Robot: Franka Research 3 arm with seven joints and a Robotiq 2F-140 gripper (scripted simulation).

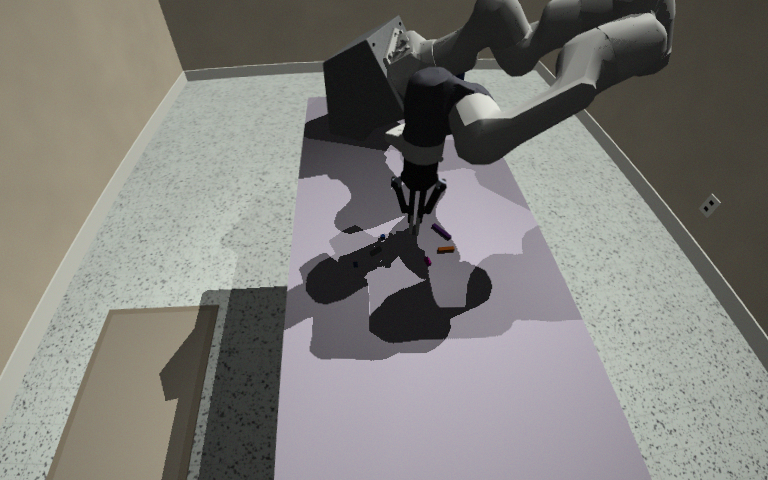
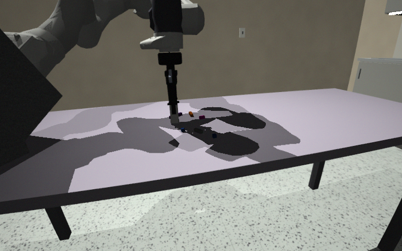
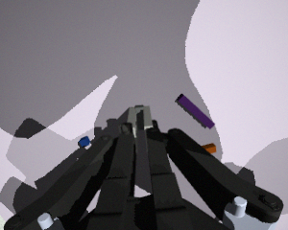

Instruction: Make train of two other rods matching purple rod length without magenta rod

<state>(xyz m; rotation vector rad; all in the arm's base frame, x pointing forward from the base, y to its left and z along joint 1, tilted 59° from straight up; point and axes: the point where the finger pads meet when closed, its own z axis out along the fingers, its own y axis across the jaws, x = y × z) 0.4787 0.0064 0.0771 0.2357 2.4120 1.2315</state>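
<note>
My hand is 70 mm to the right of the purple rod and 30 mm above it. From my hand the other things lie so: orange rod 60 mm ahead, 80 mm to the left, 30 mm below; then magenta rod 100 mm ahead, 40 mm to the left, 30 mm below.
</note>
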